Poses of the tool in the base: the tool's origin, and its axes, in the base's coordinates. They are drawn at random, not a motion.
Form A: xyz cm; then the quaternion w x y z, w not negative.
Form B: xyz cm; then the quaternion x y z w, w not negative. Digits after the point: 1 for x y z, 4 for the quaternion.
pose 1, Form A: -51.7, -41.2, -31.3, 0.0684, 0.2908, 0.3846, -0.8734
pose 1, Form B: -51.7, -41.2, -31.3, 0.2908, 0.3846, -0.8734, 0.0684
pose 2, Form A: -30.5, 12.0, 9.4, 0.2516, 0.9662, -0.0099, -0.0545
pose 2, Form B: -30.5, 12.0, 9.4, 0.9662, -0.0099, -0.0545, 0.2516
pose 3, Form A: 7.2, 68.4, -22.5, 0.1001, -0.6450, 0.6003, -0.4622
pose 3, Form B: 7.2, 68.4, -22.5, -0.6450, 0.6003, -0.4622, 0.1001
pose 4, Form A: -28.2, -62.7, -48.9, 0.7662, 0.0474, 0.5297, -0.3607
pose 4, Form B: -28.2, -62.7, -48.9, 0.0474, 0.5297, -0.3607, 0.7662
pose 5, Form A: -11.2, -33.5, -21.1, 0.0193, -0.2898, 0.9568, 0.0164
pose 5, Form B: -11.2, -33.5, -21.1, -0.2898, 0.9568, 0.0164, 0.0193
